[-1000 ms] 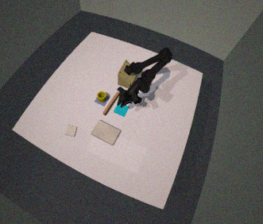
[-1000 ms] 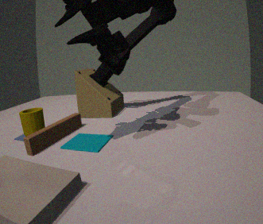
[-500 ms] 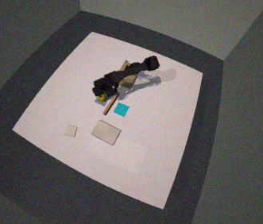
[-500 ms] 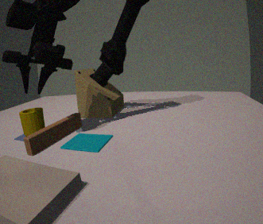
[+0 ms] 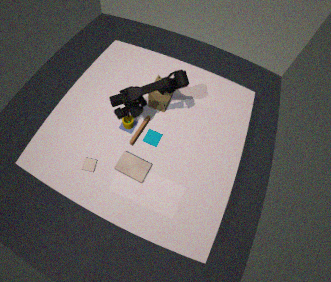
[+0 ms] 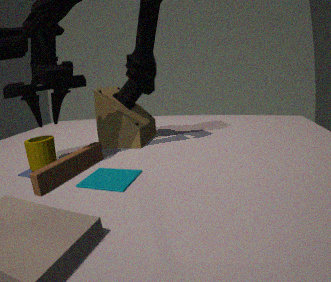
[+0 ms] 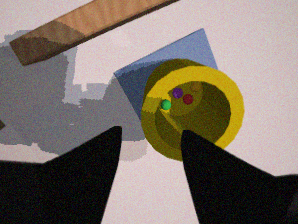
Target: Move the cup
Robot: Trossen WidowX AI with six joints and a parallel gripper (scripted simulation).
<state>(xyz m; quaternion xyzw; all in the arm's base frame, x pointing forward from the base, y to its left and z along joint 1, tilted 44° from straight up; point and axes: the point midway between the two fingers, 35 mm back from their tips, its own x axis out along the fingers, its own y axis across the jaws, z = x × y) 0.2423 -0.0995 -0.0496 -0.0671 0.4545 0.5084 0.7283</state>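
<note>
My gripper tip is 6 cm above the yellow cup, 2 cm to the left of it and 2 cm short of it. Round my gripper tip: blue pad (10 cm below, 2 cm to the right, 2 cm ahead); red marble (8 cm below, 3 cm ahead, 2 cm to the right); wooden bar (9 cm below, 7 cm to the left, 4 cm ahead).
</note>
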